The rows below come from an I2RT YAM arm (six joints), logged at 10 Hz.
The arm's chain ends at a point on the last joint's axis. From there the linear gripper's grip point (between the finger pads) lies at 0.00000 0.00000 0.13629 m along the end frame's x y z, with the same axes.
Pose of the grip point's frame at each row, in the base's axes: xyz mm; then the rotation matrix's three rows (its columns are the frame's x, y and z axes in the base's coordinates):
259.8, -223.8, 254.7; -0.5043, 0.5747, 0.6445; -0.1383, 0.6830, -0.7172; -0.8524, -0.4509, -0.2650
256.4, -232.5, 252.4; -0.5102, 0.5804, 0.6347; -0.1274, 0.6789, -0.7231; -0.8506, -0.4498, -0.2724
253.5, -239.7, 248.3; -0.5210, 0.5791, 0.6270; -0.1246, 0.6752, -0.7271; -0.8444, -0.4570, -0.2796
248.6, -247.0, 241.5; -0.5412, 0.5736, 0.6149; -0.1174, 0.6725, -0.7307; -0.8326, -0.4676, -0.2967
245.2, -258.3, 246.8; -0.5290, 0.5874, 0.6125; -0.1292, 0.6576, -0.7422; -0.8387, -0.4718, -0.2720
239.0, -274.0, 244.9; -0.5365, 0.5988, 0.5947; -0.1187, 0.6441, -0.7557; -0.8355, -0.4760, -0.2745
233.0, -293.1, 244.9; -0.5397, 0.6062, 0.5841; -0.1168, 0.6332, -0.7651; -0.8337, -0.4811, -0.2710
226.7, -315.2, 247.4; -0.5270, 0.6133, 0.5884; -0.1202, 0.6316, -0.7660; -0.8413, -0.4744, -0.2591
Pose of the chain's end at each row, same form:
172.0, -126.1, 290.8; -0.5043, 0.5747, 0.6445; -0.1383, 0.6830, -0.7172; -0.8524, -0.4509, -0.2650
169.9, -133.9, 289.5; -0.5102, 0.5804, 0.6347; -0.1274, 0.6789, -0.7231; -0.8506, -0.4498, -0.2724
168.0, -140.6, 286.4; -0.5210, 0.5791, 0.6270; -0.1246, 0.6752, -0.7271; -0.8444, -0.4570, -0.2796
164.8, -147.4, 281.9; -0.5412, 0.5736, 0.6149; -0.1174, 0.6725, -0.7307; -0.8326, -0.4676, -0.2967
161.7, -157.1, 283.9; -0.5290, 0.5874, 0.6125; -0.1292, 0.6576, -0.7422; -0.8387, -0.4718, -0.2720
157.9, -171.0, 282.3; -0.5365, 0.5988, 0.5947; -0.1187, 0.6441, -0.7557; -0.8355, -0.4760, -0.2745
153.4, -188.8, 281.8; -0.5397, 0.6062, 0.5841; -0.1168, 0.6332, -0.7651; -0.8337, -0.4811, -0.2710
146.5, -210.8, 282.7; -0.5270, 0.6133, 0.5884; -0.1202, 0.6316, -0.7660; -0.8413, -0.4744, -0.2591

